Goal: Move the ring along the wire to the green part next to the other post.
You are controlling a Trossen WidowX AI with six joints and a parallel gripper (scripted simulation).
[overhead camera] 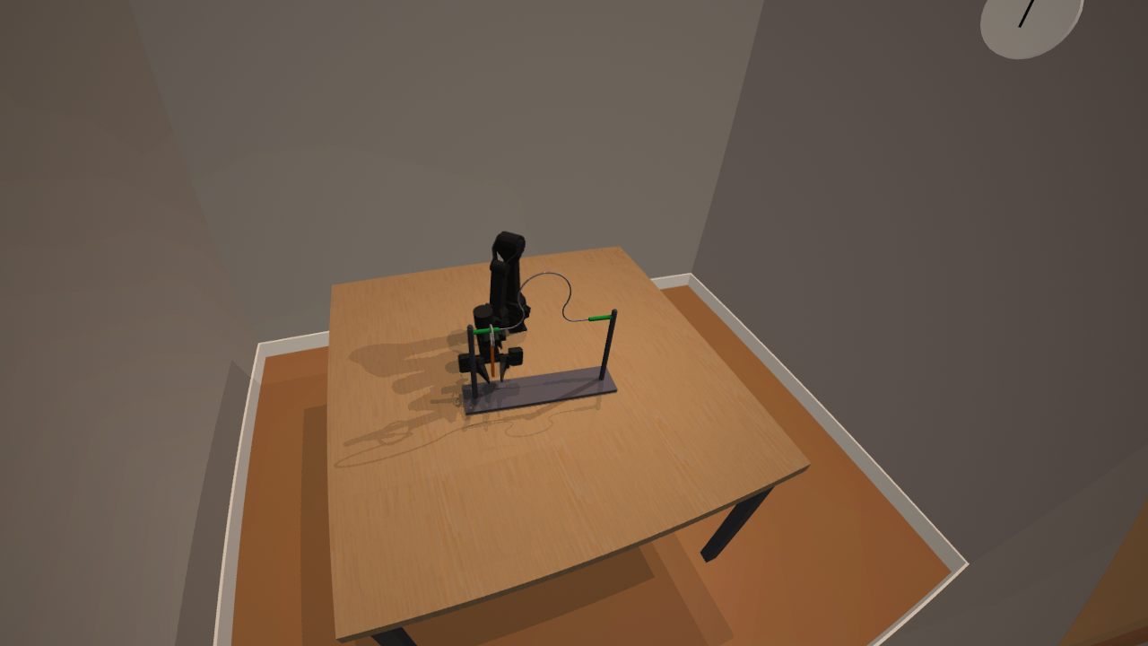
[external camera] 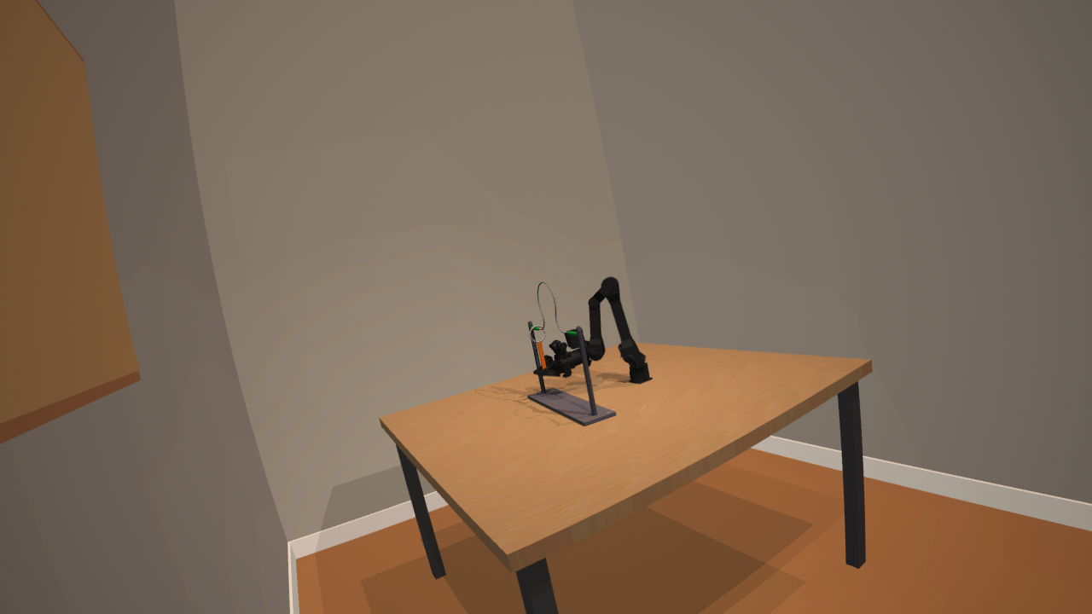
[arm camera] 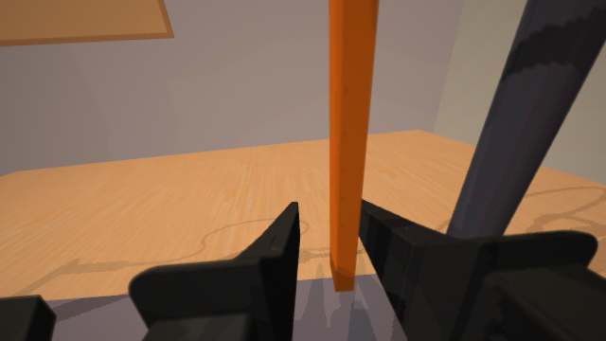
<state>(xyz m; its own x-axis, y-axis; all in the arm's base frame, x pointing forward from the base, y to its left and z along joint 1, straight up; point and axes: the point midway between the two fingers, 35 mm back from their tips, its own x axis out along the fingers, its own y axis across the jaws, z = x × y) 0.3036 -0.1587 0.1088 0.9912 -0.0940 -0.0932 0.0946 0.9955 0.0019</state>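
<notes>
The ring with orange handle lies 90 mm above my gripper tip and 40 mm behind it.
</notes>
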